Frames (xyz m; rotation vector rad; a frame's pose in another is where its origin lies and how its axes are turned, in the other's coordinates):
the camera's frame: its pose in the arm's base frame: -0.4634 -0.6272 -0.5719 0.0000 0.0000 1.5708
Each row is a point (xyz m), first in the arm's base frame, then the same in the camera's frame.
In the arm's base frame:
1: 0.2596 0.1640 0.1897
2: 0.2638 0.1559 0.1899
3: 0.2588 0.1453 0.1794
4: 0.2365 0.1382 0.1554
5: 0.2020 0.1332 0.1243
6: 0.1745 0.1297 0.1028
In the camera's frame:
1: 0.7912 -0.7230 0.7616
2: 0.7831 -0.7272 0.7618
3: 0.7725 -0.7222 0.7513
4: 0.7654 -0.6999 0.7273
5: 0.7604 -0.6654 0.6962
6: 0.7569 -0.6379 0.6747

